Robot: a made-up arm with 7 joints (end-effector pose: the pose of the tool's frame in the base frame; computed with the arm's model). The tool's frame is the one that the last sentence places. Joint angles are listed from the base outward.
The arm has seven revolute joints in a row. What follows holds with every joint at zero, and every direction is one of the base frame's. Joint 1 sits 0.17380 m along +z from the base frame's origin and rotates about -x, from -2.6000 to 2.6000 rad. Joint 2 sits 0.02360 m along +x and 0.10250 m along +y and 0.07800 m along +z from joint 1 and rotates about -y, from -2.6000 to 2.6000 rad. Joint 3 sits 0.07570 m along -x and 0.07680 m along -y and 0.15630 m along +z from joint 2 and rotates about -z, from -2.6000 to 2.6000 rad. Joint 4 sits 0.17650 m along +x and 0.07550 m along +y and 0.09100 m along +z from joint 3 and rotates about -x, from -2.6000 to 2.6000 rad. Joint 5 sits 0.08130 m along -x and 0.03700 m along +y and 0.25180 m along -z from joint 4 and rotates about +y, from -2.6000 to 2.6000 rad. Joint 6 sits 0.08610 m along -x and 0.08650 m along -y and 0.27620 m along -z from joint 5 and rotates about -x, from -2.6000 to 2.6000 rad. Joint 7 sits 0.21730 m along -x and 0.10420 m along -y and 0.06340 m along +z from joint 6 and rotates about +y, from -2.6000 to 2.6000 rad. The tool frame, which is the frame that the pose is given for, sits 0.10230 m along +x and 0.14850 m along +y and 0.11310 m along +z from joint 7; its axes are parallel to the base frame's.
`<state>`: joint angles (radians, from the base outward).
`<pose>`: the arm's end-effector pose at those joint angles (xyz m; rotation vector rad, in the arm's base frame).
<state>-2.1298 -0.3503 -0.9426 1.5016 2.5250 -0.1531 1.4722</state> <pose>-0.0495 -0.4164 0.1293 -0.3304 2.8439 0.8922</pose>
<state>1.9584 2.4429 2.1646 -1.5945 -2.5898 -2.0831 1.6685</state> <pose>-0.0597 0.0289 0.6247 0.5199 -2.8633 0.5286</pose>
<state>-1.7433 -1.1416 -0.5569 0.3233 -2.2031 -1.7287 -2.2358</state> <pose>0.0868 0.4160 0.4026 -0.9854 -0.3268 1.3874</pose>
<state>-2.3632 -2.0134 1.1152 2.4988 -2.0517 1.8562 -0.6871</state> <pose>0.4325 0.4684 -0.1944 -0.7698 2.8050 0.2183</pose>
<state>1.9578 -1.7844 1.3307 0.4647 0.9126 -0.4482 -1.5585</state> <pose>0.3381 0.0293 -0.1227 2.2839 -0.1967 1.0835</pose>
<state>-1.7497 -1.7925 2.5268 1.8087 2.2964 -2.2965 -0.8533</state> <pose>0.4091 0.1822 -0.0856 -2.2426 -1.3101 -0.6729</pose>
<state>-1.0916 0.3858 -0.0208 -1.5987 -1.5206 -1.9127 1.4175</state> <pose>0.1534 -0.0689 0.8268 -1.3214 2.7704 -0.6273</pose>
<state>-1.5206 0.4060 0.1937 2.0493 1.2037 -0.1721 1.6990</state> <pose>-0.4389 -0.2334 0.1839 0.7145 2.9565 -0.7705</pose>
